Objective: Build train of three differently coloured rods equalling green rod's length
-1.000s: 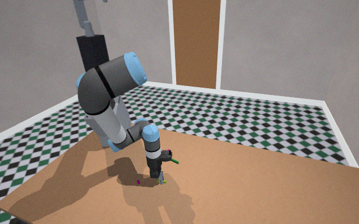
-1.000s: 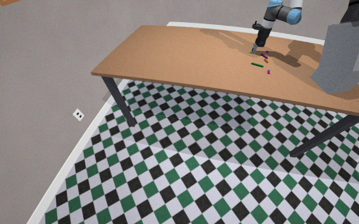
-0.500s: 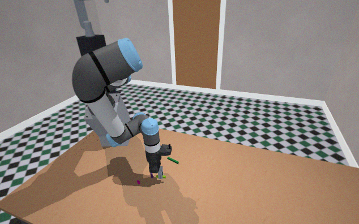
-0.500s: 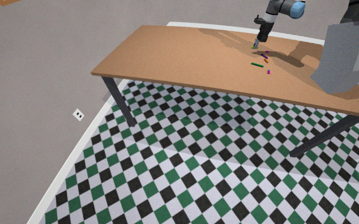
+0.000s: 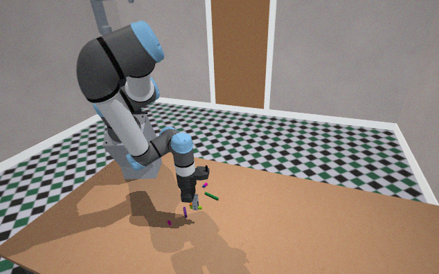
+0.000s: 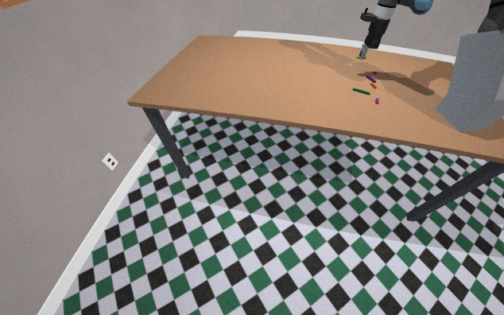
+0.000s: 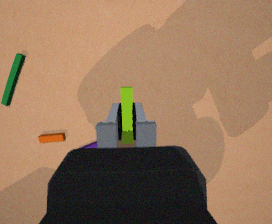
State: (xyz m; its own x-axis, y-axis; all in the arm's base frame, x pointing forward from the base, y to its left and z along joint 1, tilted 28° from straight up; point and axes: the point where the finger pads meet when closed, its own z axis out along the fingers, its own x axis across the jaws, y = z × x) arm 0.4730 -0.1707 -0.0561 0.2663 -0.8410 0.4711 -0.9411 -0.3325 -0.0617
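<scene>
Right now my hand is 220 mm to the right of the blue rod, 100 mm above it and 80 mm past it. From my hand the other things lie so: purple rod: 100 mm below, 80 mm behind, 30 mm to the left; then lime rod: 10 mm below; then orange rod: 100 mm to the left, 100 mm below, 90 mm behind.
</scene>
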